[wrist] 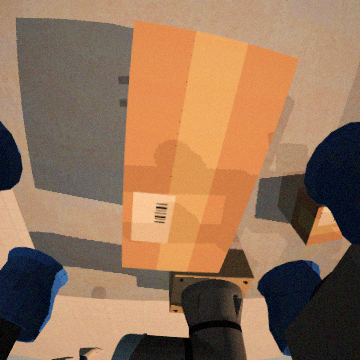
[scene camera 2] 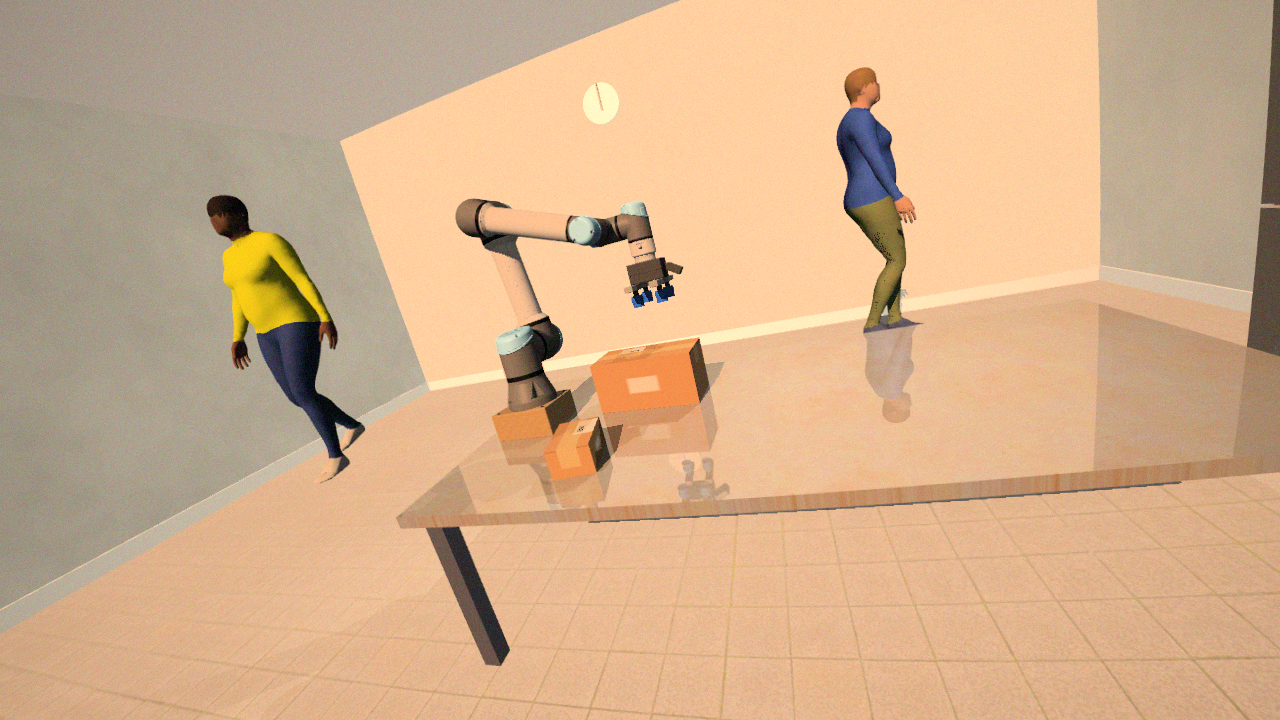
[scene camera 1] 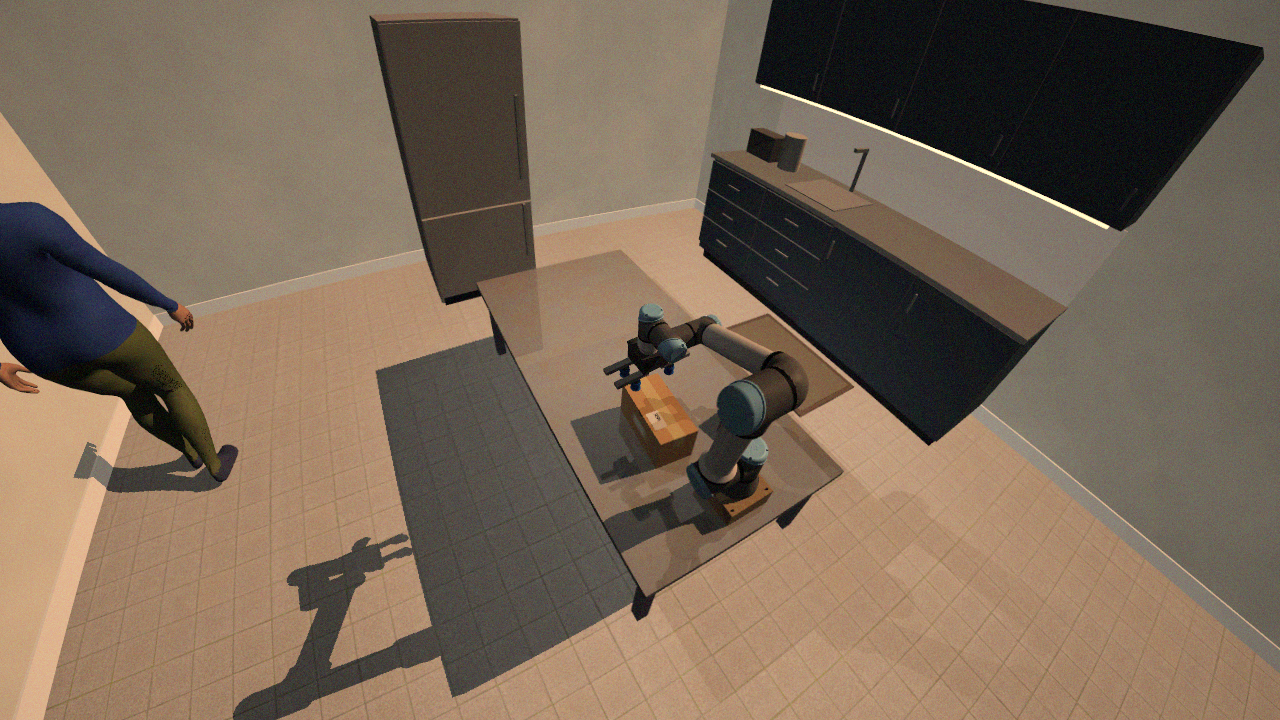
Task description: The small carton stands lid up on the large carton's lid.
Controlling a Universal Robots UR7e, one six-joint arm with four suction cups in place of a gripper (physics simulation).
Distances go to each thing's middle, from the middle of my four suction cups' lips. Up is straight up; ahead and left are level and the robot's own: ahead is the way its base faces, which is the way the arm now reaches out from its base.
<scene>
Right now my suction cup is 23 cm above the large carton (scene camera 2: 668, 374), 6 cm past it and 3 cm to the left of it. From my suction cup the other things lie so: small carton (scene camera 2: 576, 448) (39 cm to the right, 27 cm below, 19 cm behind).
</scene>
